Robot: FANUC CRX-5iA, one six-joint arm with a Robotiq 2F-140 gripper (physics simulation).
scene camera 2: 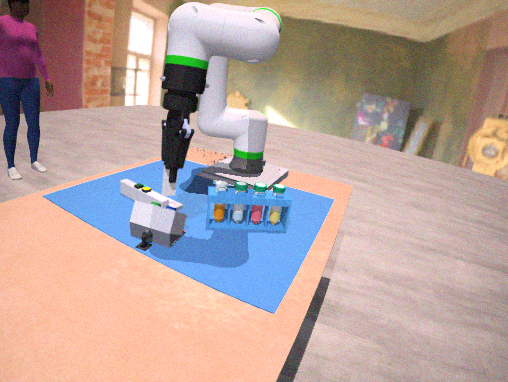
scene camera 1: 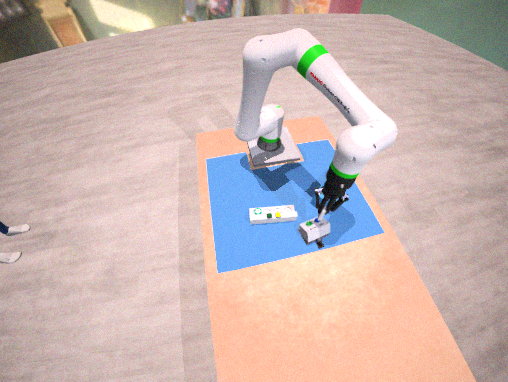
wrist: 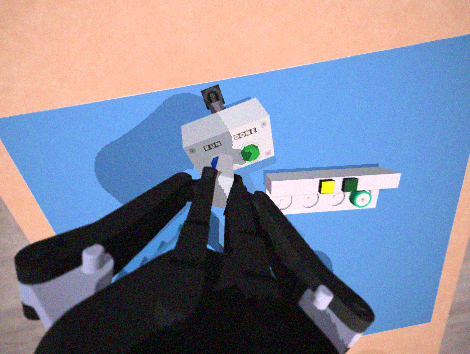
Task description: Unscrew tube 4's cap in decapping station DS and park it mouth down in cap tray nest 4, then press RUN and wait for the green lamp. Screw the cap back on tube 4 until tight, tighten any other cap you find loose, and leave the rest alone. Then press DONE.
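Places are measured from the arm's base along level axes (x ahead, y left, z up), in millimetres.
Where they show: gripper, fingertip midpoint: (scene camera 2: 168, 194) (scene camera 1: 319, 217) (wrist: 222, 165); arm's base, link origin: (scene camera 2: 246, 167) (scene camera 1: 269, 142).
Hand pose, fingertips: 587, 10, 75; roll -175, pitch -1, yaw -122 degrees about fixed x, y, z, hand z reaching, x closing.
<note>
Things, the pixels of their top centre, and the offset from my fingertips, as dx, dy, dz. "pt": a spot on its surface instead.
- blue RUN button, top centre: (wrist: 220, 165) (scene camera 1: 318, 219) -5, +5, -29
- grey button box, top centre: (wrist: 230, 144) (scene camera 2: 158, 203) (scene camera 1: 317, 224) +19, -16, -19
- green DONE button, top centre: (wrist: 251, 153) (scene camera 1: 309, 223) -2, -40, -29
- white cap tray, top centre: (wrist: 337, 202) (scene camera 2: 149, 184) (scene camera 1: 272, 209) -127, -162, -50
- yellow lamp, top centre: (wrist: 327, 187) (scene camera 1: 278, 214) -95, -149, -50
- green lamp, top centre: (wrist: 351, 185) (scene camera 1: 269, 215) -104, -188, -50
- green-rimmed cap, top centre: (wrist: 363, 199) (scene camera 1: 258, 211) -156, -226, -78
- orange-filled tube, surface spot: (scene camera 2: 219, 212) pt -103, +93, -63
- small black fitting, surface spot: (wrist: 212, 96) (scene camera 2: 143, 236) (scene camera 1: 321, 242) pt +85, -11, -78
My gripper (scene camera 1: 322, 215) (scene camera 2: 170, 186) (wrist: 222, 165) is shut and empty, its tips low over the blue RUN button (scene camera 1: 317, 220) (wrist: 214, 163) of the grey button box (scene camera 1: 320, 231) (scene camera 2: 150, 220) (wrist: 250, 112). The tips partly hide the button; contact is unclear. The green DONE button (scene camera 1: 308, 223) (wrist: 250, 152) is beside it. On the white cap tray (scene camera 1: 257, 219) (scene camera 2: 131, 190) (wrist: 300, 185), the yellow lamp (scene camera 1: 278, 215) (wrist: 327, 186) is bright and the green lamp (scene camera 1: 269, 216) (wrist: 350, 184) dark. A green-rimmed cap (scene camera 1: 257, 211) (wrist: 360, 199) sits in an end nest. The orange-filled tube (scene camera 2: 219, 212) has no green cap.
A blue rack (scene camera 2: 247, 230) holds the orange-filled tube and several tubes with green caps (scene camera 2: 241, 186) (scene camera 2: 260, 188) (scene camera 2: 279, 190), right of the button box in scene camera 2. A small black fitting (scene camera 1: 320, 244) (scene camera 2: 144, 241) (wrist: 212, 96) sticks out from the box.
</note>
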